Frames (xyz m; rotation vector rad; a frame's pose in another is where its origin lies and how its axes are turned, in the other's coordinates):
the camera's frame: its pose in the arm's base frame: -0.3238 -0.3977 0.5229 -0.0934 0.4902 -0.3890
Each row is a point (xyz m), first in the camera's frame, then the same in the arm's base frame.
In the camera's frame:
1: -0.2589 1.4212 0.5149
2: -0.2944 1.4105 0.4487
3: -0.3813 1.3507 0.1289
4: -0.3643 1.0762 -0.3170
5: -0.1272 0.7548 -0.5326
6: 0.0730 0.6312 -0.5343
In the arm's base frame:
1: 0.1965 1.0108 0.8348
2: 0.1326 1.0150 0.7941
3: -0.1104 0.9949 0.5618
4: -0.4025 0.7373 0.2114
5: -0.4226 0.3504 -0.0250
6: -0.3033 0.1591 -0.0925

